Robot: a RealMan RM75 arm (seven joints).
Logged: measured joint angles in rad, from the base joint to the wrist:
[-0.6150, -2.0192, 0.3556, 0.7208, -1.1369, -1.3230, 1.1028]
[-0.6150, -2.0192, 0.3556, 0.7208, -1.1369, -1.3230, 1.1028]
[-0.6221, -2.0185, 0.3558, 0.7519, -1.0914, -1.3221, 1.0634]
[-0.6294, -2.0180, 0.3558, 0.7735, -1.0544, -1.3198, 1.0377]
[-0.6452, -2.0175, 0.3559, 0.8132, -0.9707, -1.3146, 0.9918]
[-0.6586, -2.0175, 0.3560, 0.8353, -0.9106, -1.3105, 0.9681]
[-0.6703, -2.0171, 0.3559, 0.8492, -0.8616, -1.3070, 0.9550]
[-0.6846, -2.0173, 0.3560, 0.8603, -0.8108, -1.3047, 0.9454]
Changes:
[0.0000, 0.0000, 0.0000, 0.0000, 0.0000, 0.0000, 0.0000]
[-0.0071, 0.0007, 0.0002, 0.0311, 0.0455, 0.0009, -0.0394]
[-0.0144, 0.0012, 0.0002, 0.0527, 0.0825, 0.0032, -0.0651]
[-0.0302, 0.0017, 0.0003, 0.0924, 0.1662, 0.0084, -0.1110]
[-0.0436, 0.0017, 0.0004, 0.1145, 0.2263, 0.0125, -0.1347]
[-0.0553, 0.0021, 0.0003, 0.1284, 0.2753, 0.0160, -0.1478]
[-0.0696, 0.0019, 0.0004, 0.1395, 0.3261, 0.0183, -0.1574]

